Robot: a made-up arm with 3 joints.
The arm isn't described. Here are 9 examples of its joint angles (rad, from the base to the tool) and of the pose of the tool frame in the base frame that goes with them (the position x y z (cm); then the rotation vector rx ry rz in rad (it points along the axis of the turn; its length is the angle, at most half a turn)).
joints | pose
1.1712 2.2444 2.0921 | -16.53 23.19 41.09 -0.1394 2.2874 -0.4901
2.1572 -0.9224 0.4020 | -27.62 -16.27 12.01 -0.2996 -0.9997 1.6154
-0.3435 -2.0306 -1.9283 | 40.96 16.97 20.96 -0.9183 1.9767 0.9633
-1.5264 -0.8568 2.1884 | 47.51 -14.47 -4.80 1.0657 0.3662 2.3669
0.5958 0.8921 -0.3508 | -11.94 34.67 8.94 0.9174 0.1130 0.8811
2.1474 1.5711 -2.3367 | -53.42 6.94 24.26 -1.7489 0.1660 -1.3752
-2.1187 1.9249 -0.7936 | 28.63 -37.06 11.66 0.2320 -2.0151 -0.8690
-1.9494 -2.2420 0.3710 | 26.03 -12.40 19.80 -1.7989 1.8126 -1.1305
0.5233 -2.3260 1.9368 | 3.66 18.43 4.58 -0.8137 -2.2949 -0.6831
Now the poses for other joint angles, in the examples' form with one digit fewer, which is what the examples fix.
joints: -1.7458 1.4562 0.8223
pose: 41.3 -8.4 27.3 1.655 -0.824 -1.990
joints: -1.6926 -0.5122 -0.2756
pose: 25.5 -11.7 15.8 -0.308 0.464 -1.384
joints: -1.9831 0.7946 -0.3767
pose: 27.5 -22.9 8.8 0.336 -0.816 -1.513
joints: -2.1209 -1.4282 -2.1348
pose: 7.2 -44.6 14.3 0.755 1.212 0.011
